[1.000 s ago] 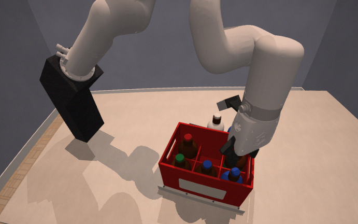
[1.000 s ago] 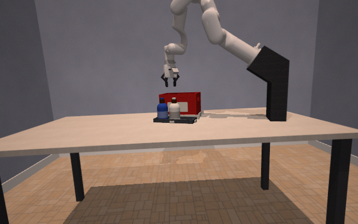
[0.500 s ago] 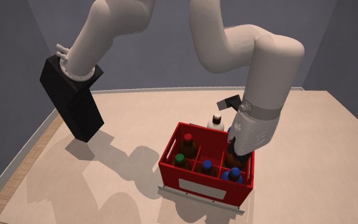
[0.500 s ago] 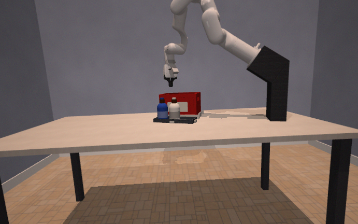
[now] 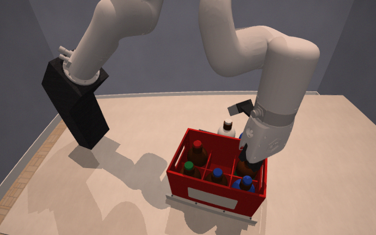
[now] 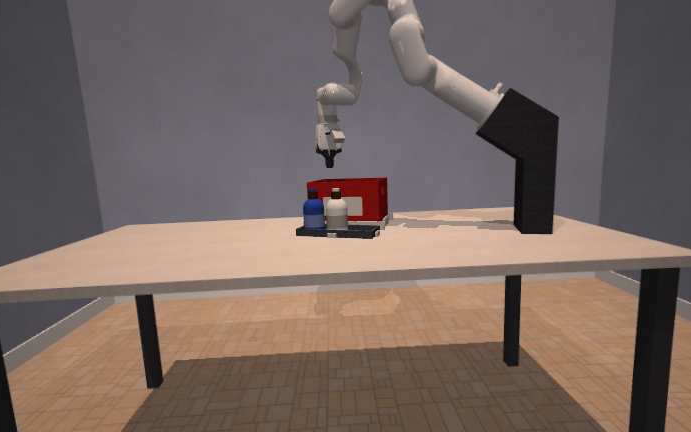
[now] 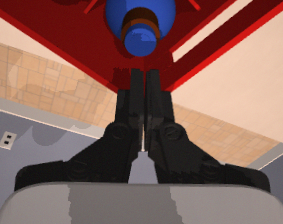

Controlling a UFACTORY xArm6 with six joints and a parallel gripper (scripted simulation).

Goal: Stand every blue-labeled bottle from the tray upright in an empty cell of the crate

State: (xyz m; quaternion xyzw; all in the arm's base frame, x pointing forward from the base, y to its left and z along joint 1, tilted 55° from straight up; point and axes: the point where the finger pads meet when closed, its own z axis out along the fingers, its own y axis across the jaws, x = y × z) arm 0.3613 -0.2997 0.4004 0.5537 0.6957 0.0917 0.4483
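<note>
The white-labeled bottle lies 230 mm to the left of my hand, 160 mm below it and 80 mm ahead of it. Also, from my hand: crate: 160 mm below, 90 mm to the left, 40 mm behind; then dark tray: 230 mm to the left, 230 mm below, 80 mm ahead.
</note>
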